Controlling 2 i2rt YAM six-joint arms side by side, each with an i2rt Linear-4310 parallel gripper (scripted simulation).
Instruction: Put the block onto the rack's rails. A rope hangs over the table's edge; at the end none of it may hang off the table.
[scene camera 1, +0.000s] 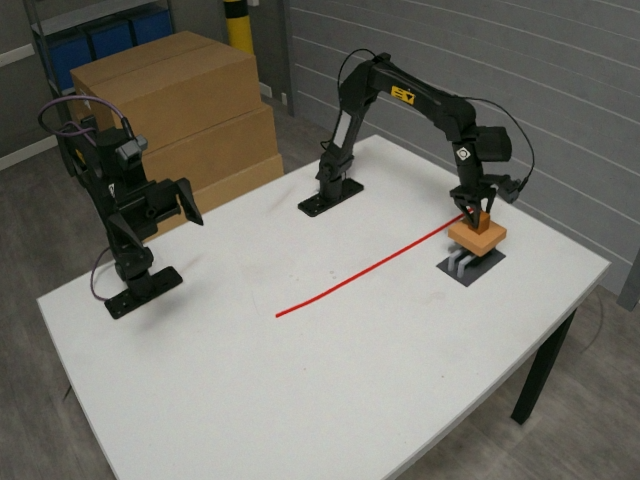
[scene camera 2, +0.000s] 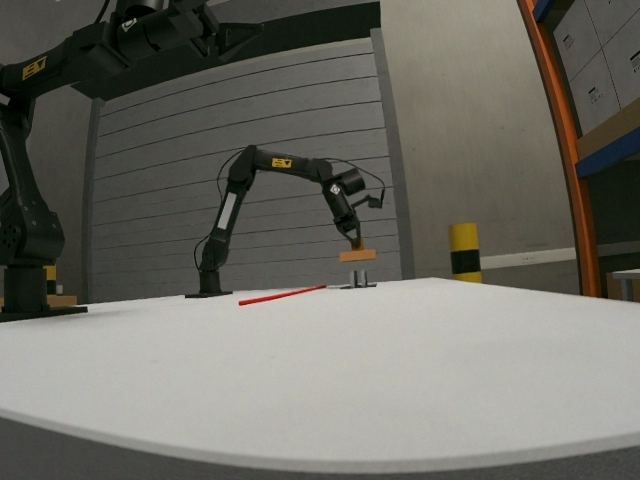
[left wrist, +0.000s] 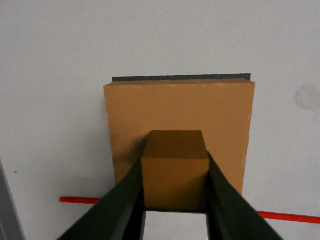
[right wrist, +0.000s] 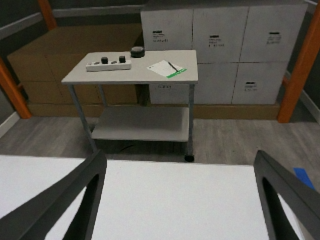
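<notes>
My left gripper (scene camera 1: 480, 224), my right gripper (scene camera 1: 174, 237) and an orange block (scene camera 1: 479, 241) are visible. Another view of my left gripper (scene camera 2: 359, 247). The left wrist view shows the left gripper (left wrist: 175, 156) together with the orange block (left wrist: 175, 122). In the right wrist view the block is out of frame, while my right gripper (right wrist: 177, 156) is visible.
</notes>
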